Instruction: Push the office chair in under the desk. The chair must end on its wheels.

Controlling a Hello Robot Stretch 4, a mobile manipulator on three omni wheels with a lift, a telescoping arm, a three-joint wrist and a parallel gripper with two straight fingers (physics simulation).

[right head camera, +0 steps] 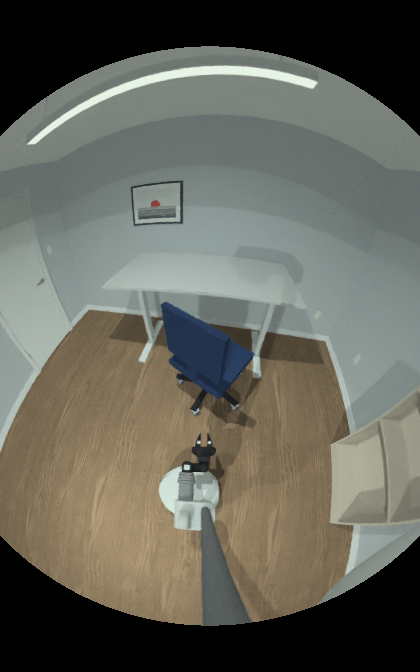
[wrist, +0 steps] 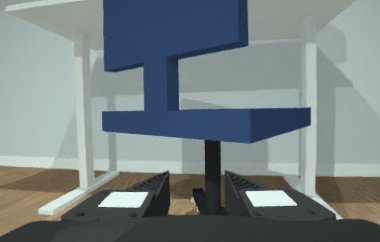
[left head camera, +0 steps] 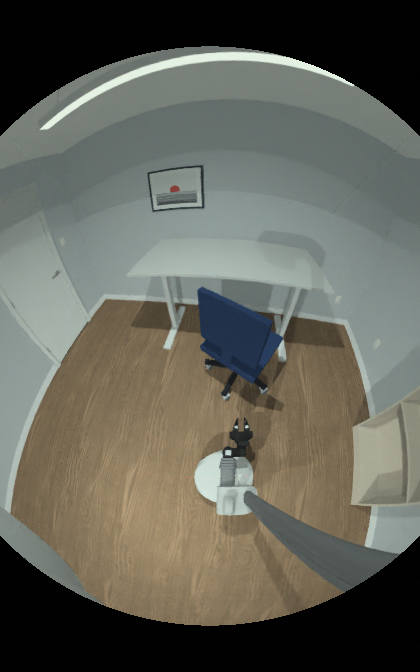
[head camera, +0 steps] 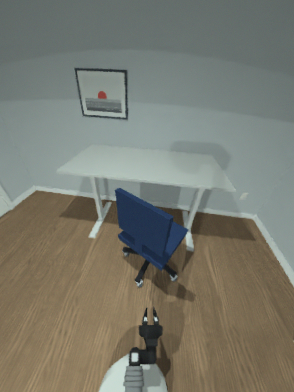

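A blue office chair stands upright on its wheels at the front of the white desk. Its backrest faces my side, turned at an angle, and its seat points toward the desk's right leg. The backrest hides part of the seat and of the space under the desk. My gripper is open and empty, in front of the chair's back side and apart from it. In the wrist view the chair's black post shows between the fingertips.
The desk stands near the back wall, with a white foot on the left and another on the right. A beige shelf unit stands at the right. A door is at the left.
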